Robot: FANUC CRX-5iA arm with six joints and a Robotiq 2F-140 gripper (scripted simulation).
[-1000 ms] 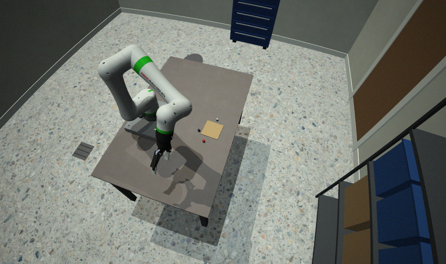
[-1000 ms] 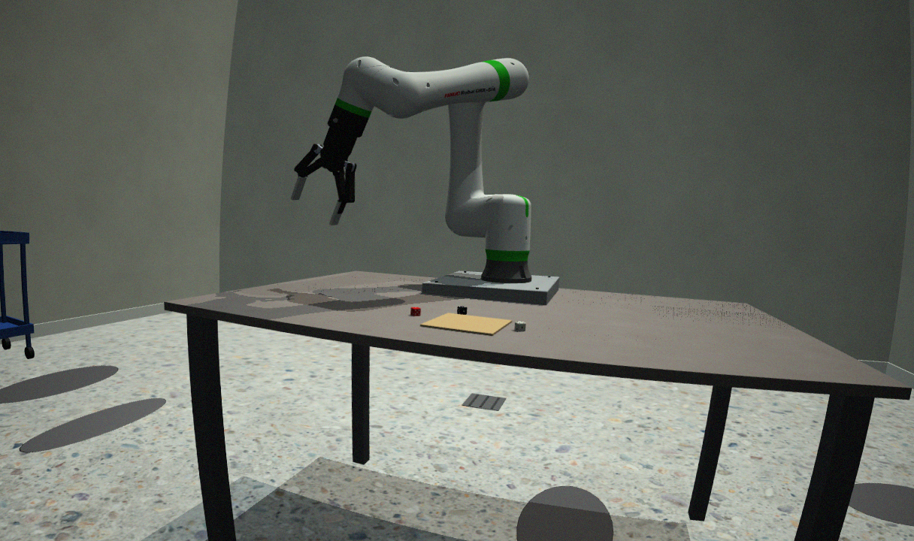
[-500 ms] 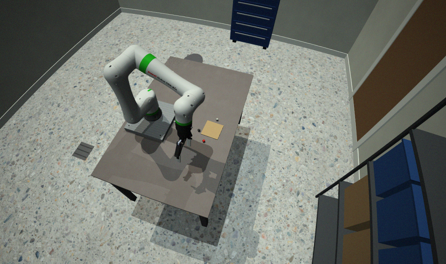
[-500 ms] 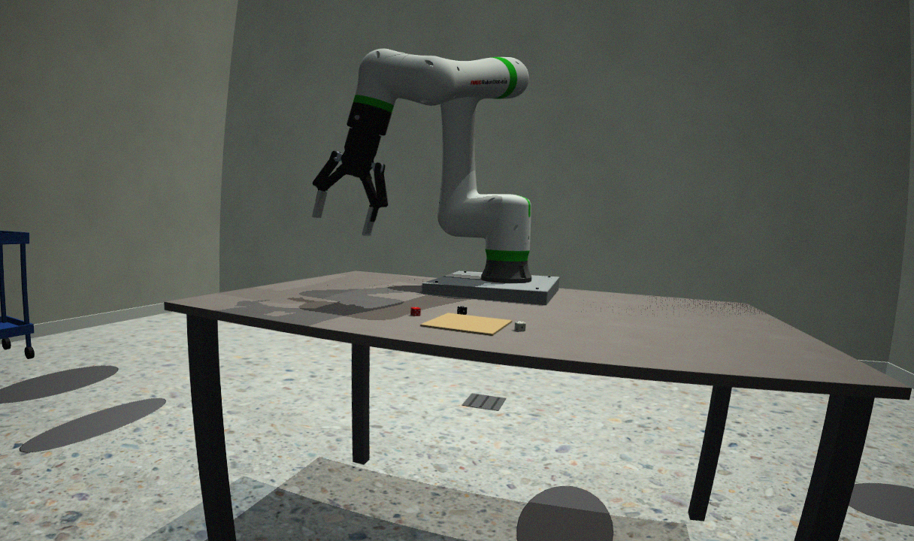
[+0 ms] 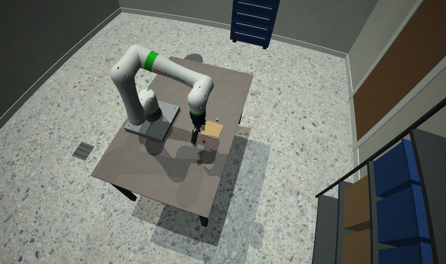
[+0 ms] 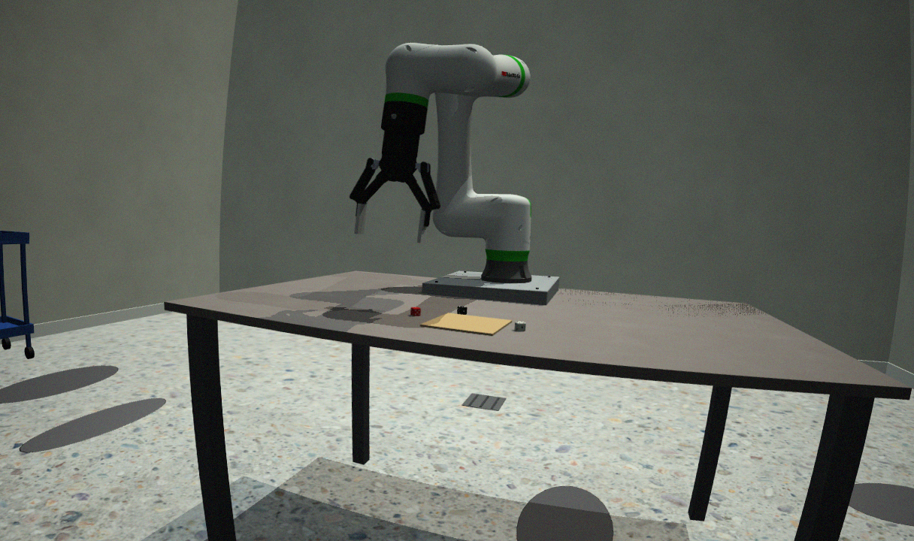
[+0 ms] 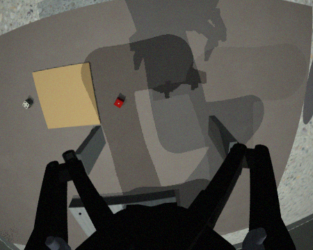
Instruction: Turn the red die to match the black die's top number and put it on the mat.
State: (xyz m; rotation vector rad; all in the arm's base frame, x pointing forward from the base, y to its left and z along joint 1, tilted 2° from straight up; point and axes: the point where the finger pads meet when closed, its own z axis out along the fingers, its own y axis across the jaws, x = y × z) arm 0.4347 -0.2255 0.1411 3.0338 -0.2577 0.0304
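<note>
Now: hand 160 mm above the red die, 70 mm to the right of it and 20 mm short of it. Round my hand: tan mat (180 mm to the left, 160 mm below, 60 mm ahead); white die (280 mm to the left, 160 mm below, 80 mm ahead); black die (160 mm to the left, 160 mm below, 40 mm behind).
</note>
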